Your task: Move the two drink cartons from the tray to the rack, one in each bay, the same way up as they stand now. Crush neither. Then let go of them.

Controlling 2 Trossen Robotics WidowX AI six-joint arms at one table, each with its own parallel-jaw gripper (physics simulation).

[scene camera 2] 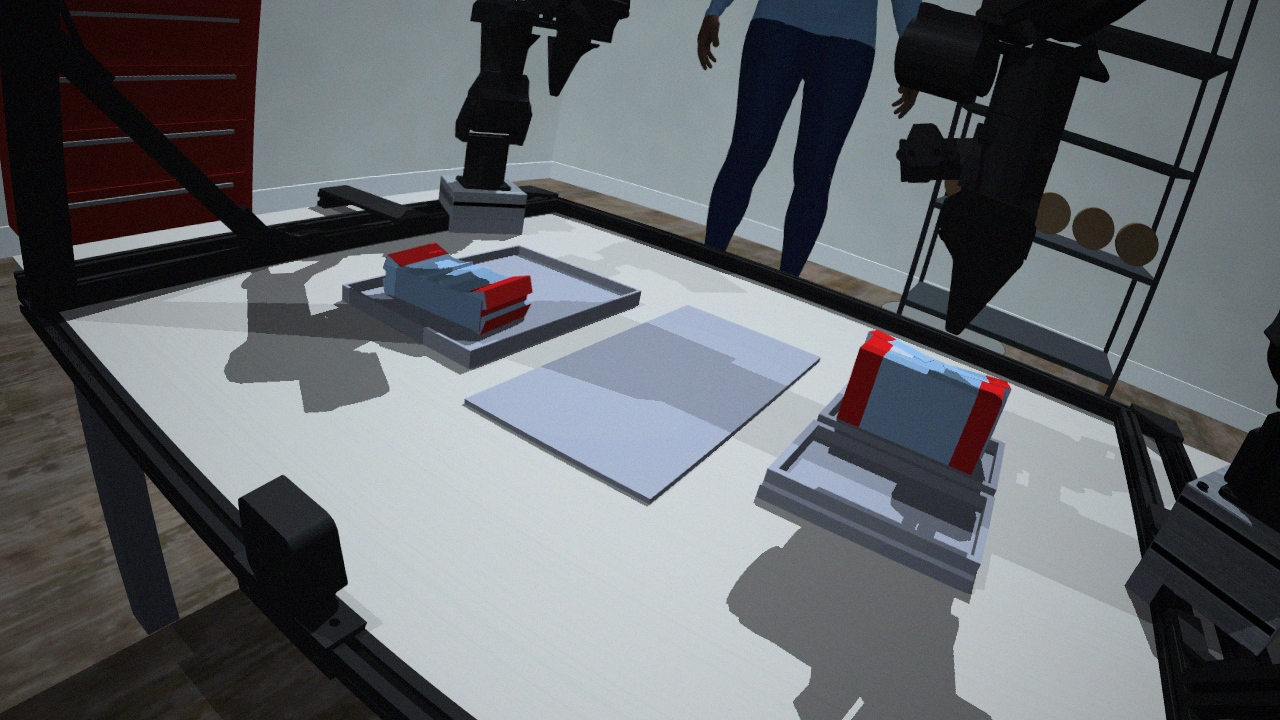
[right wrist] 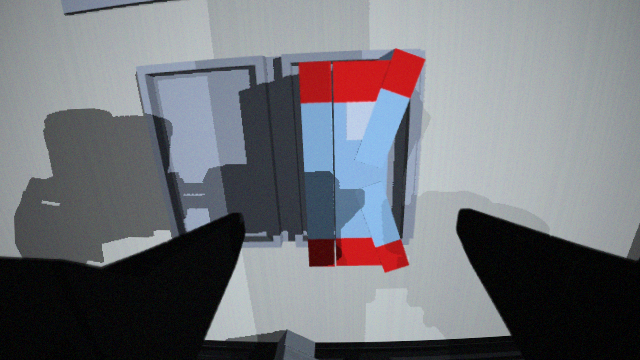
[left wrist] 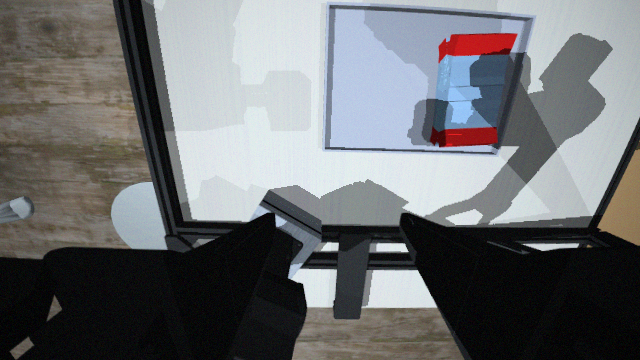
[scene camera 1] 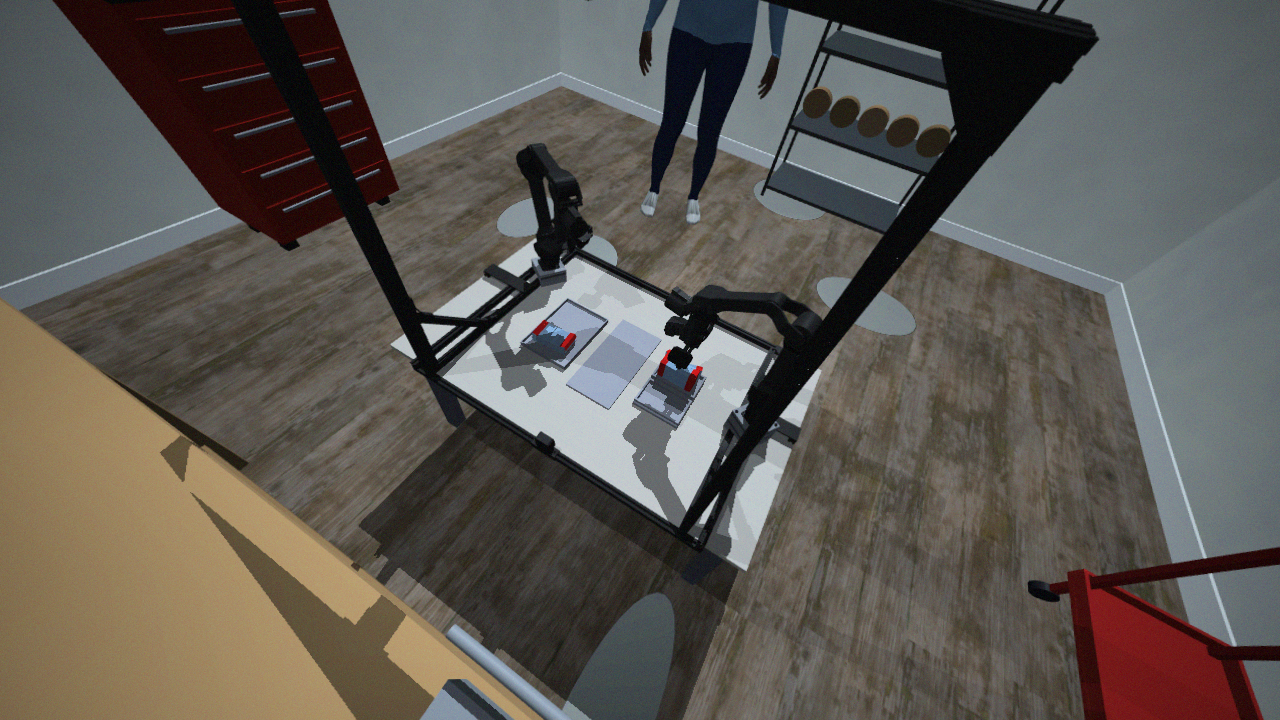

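A blue carton with red ends lies low in the tray, near one end. The other blue and red carton stands tall in the rack's back bay, the right-hand one in the right wrist view, with its top flaps uneven. The rack's other bay holds no carton. My right gripper is open above the standing carton, its fingers apart from it. My left gripper is open and empty, away from the tray. The standing carton's base is partly hidden by the rack walls.
A thin flat grey-blue plate lies between the tray and the rack. A dark frame edges the white table, with a small black block on its front rail. A person stands behind the table.
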